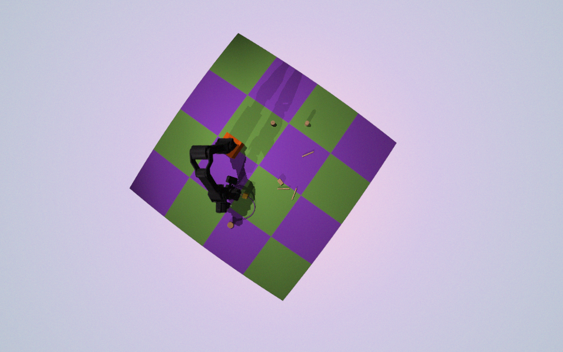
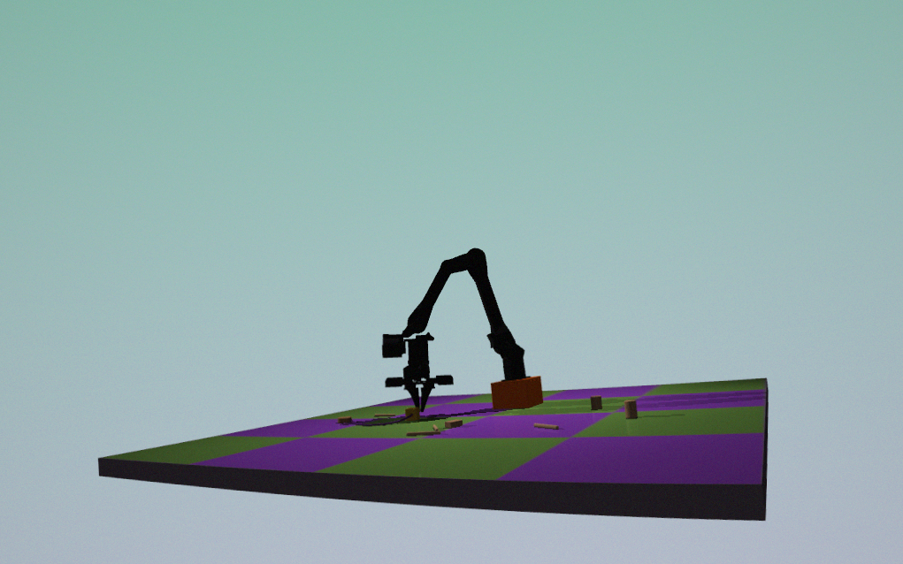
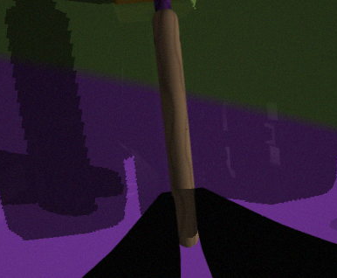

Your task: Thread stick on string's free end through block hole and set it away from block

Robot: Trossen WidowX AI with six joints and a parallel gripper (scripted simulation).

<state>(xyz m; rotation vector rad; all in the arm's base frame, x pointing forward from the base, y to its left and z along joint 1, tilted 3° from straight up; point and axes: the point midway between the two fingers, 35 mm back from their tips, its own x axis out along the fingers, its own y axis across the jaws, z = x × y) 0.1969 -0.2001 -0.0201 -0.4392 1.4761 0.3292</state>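
The thin wooden stick lies 40 mm ahead of my gripper tip, 20 mm to the left of it and 10 mm above it. From my gripper tip the other things lie so: round wooden button: 140 mm ahead, 160 mm to the right; small wooden piece: 170 mm ahead, 260 mm to the left.
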